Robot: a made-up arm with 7 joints. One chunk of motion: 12 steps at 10 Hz.
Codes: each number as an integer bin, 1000 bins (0 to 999) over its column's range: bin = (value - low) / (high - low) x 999, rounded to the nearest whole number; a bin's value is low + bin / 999 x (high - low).
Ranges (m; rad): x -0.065..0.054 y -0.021..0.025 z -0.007..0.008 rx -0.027..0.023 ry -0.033..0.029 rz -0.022..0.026
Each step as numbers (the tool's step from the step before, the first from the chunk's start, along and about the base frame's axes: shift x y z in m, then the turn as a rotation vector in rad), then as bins.
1 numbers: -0.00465 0.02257 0.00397 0.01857 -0.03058 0.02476
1 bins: 507 946 731 910 39 973
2 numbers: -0.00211 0.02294 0.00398 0.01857 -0.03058 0.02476
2 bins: 528 954 731 910 39 973
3 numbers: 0.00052 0.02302 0.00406 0.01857 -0.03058 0.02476
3 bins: 550 956 737 910 39 973
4 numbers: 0.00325 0.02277 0.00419 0.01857 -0.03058 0.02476
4 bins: 573 951 745 910 39 973
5 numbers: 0.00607 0.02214 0.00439 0.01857 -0.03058 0.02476
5 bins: 597 937 759 910 39 973
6 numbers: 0.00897 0.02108 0.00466 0.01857 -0.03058 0.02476
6 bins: 621 914 777 910 39 973
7 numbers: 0.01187 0.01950 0.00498 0.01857 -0.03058 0.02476
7 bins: 645 880 798 910 39 973
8 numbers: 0.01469 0.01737 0.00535 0.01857 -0.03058 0.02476
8 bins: 669 833 823 910 39 973
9 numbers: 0.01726 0.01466 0.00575 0.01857 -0.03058 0.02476
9 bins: 691 774 849 910 39 973
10 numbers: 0.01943 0.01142 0.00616 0.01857 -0.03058 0.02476
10 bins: 709 704 876 910 39 973
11 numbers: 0.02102 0.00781 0.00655 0.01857 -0.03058 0.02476
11 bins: 722 626 902 910 39 973
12 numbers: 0.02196 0.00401 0.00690 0.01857 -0.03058 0.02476
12 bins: 730 543 926 910 39 973
